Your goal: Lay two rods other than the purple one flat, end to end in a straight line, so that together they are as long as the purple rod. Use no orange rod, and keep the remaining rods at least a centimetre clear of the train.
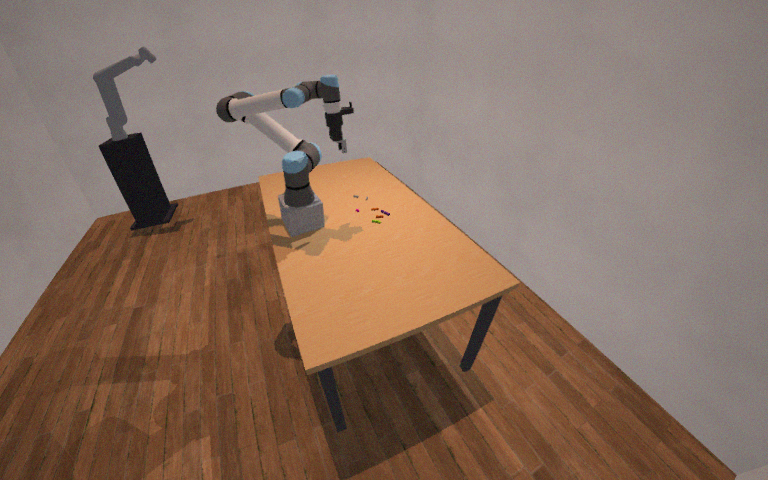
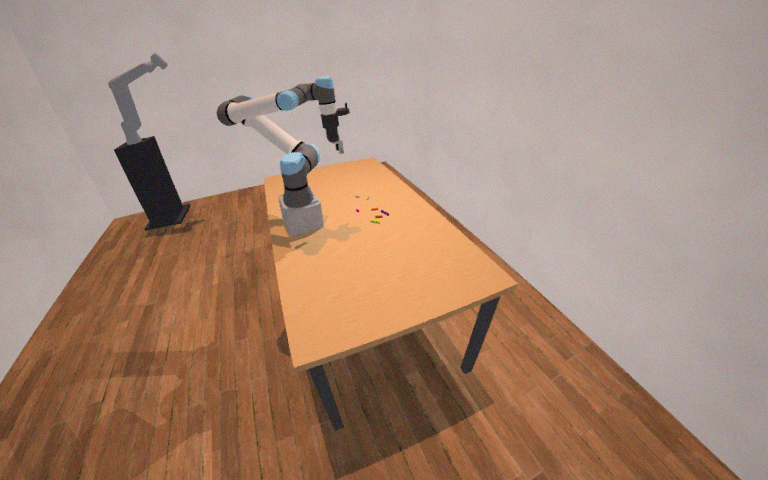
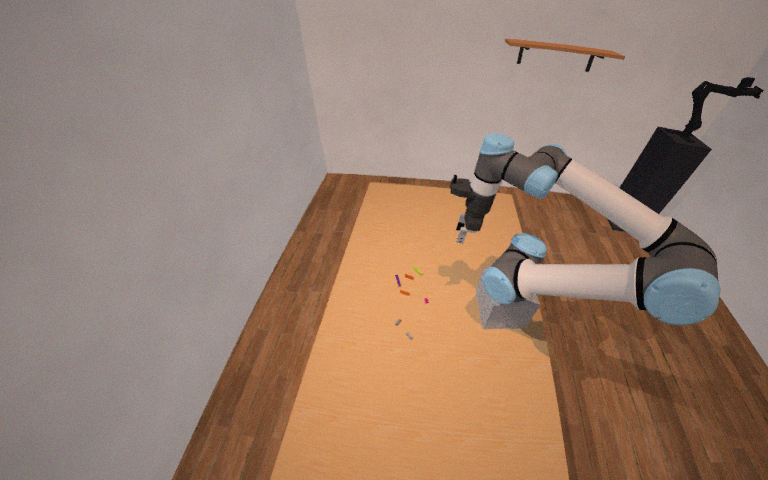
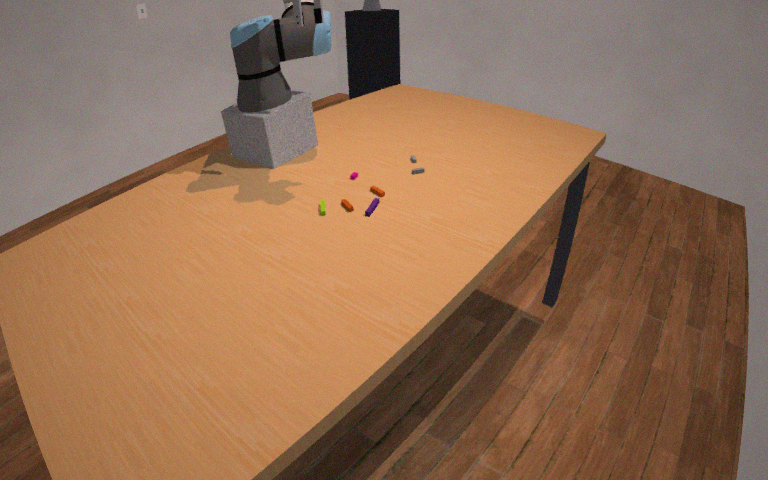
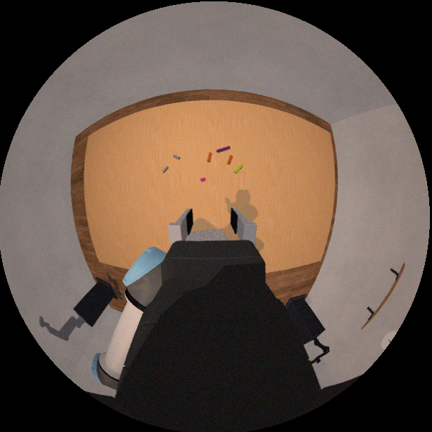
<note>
In view: the gripper (image 3: pixel 459 236).
The gripper shows as well in image 5 (image 5: pixel 211 215).
</note>
